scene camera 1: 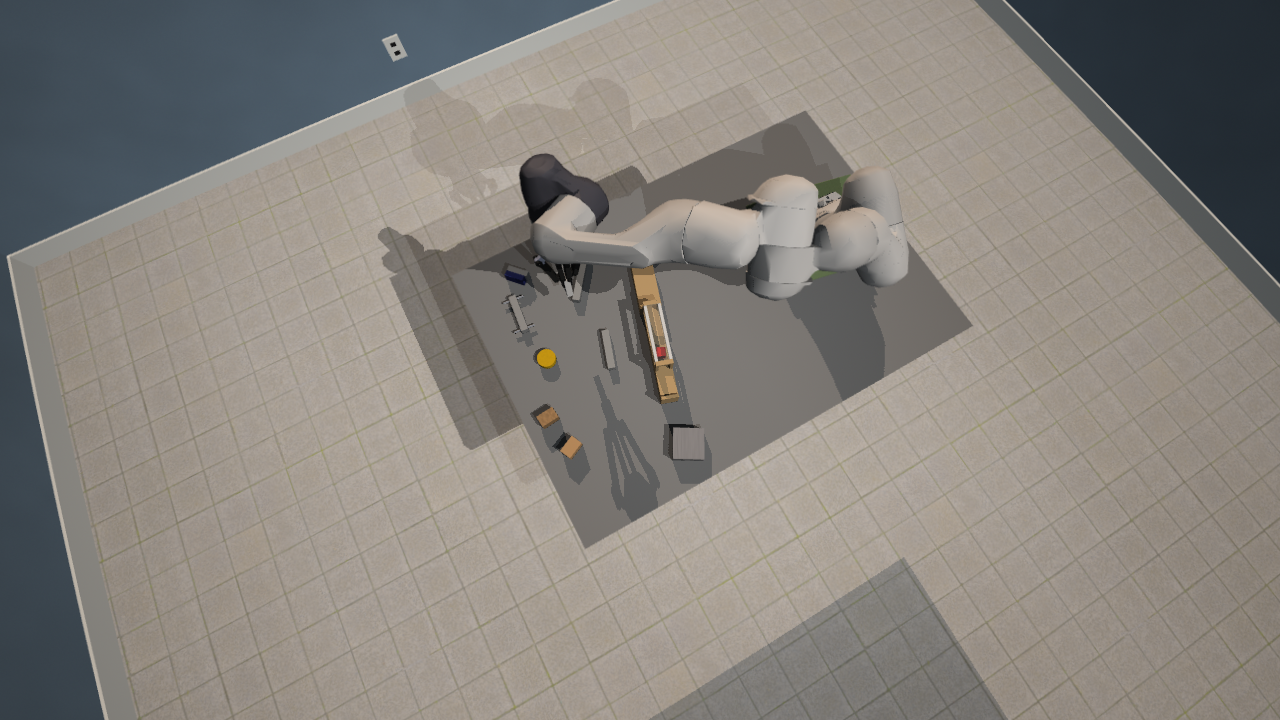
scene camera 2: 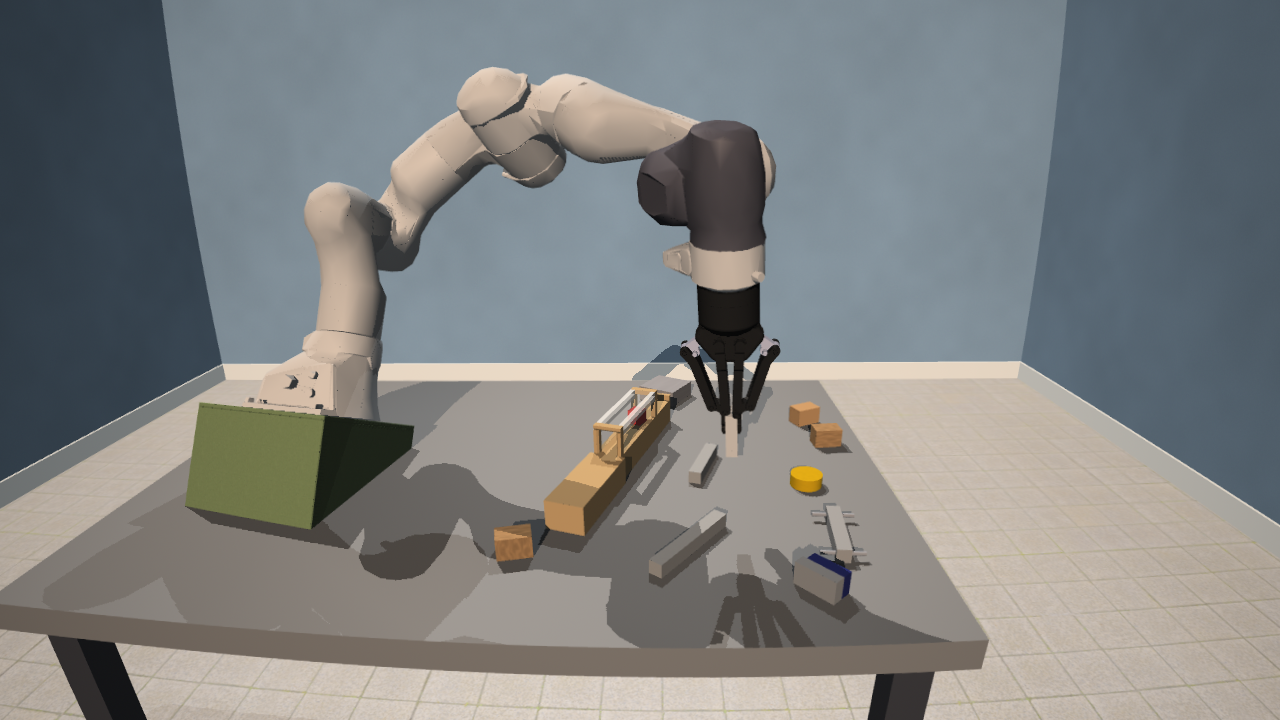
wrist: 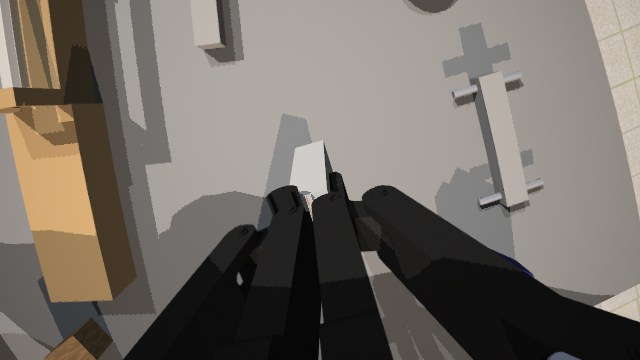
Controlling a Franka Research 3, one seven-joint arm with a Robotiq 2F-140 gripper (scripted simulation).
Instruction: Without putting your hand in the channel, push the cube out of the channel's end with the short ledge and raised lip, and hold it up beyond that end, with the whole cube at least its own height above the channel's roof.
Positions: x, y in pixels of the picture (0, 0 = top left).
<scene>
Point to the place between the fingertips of my gripper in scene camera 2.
731, 451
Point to a channel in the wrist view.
At 63, 158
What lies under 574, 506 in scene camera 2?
A channel.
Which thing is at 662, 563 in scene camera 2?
A long grey bar.
</scene>
